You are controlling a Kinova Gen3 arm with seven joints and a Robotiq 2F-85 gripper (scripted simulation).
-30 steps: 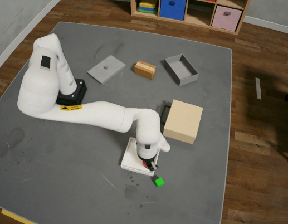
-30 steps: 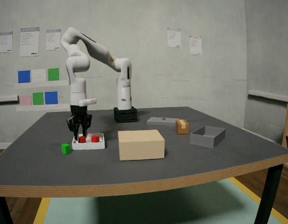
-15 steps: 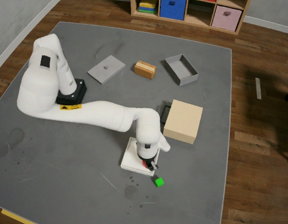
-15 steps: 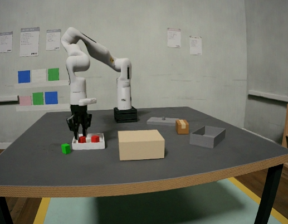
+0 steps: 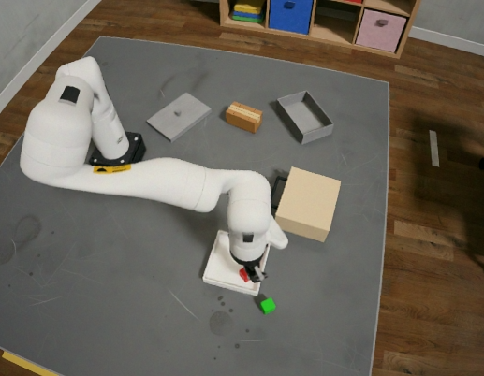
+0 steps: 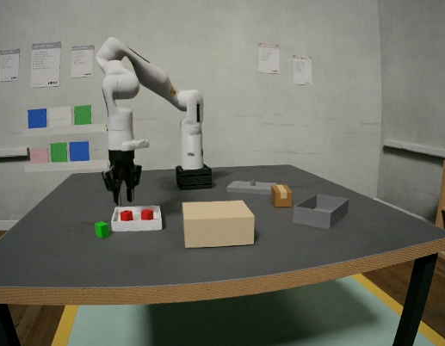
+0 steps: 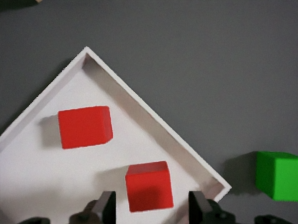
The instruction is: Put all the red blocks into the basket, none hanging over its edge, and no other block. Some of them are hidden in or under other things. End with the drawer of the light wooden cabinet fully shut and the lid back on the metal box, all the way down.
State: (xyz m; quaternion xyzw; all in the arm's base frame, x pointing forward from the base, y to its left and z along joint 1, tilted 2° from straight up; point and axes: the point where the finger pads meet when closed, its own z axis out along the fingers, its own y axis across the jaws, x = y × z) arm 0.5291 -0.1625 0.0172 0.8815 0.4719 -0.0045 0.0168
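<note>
The lid lies 46 cm behind my hand, 41 cm to the left of it and 7 cm below it. From my hand the other things lie so: white basket: 4 cm behind, 3 cm to the left, 8 cm below; then green block: 8 cm ahead, 5 cm to the right, 7 cm below; then light wooden cabinet: 6 cm ahead, 26 cm to the left, 5 cm below.
</note>
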